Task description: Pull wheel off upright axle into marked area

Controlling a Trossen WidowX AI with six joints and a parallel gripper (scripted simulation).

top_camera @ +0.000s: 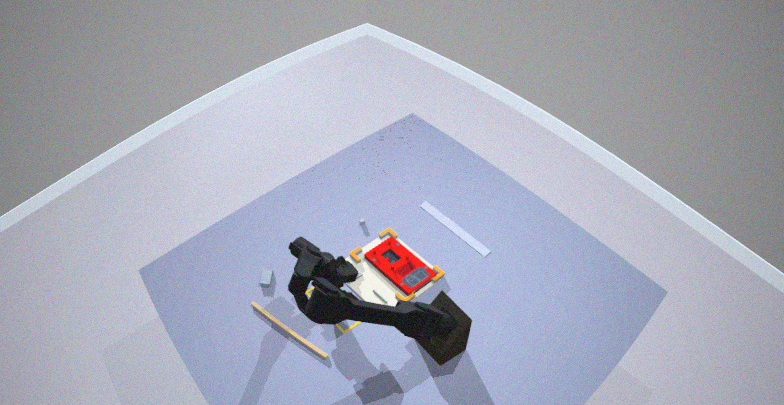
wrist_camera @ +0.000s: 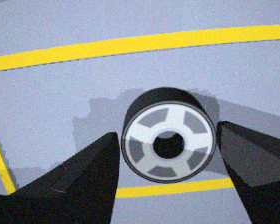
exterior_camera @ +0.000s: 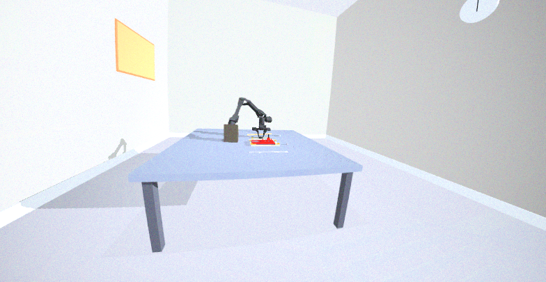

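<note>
Right now the wheel is right at my gripper tip. The rest, counted from my gripper tip: white strip: 50 mm ahead, 460 mm to the right, 10 mm below; dark upright axle: 70 mm ahead, 100 mm to the right, 30 mm above; wooden stick: 10 mm behind, 170 mm to the left.
</note>
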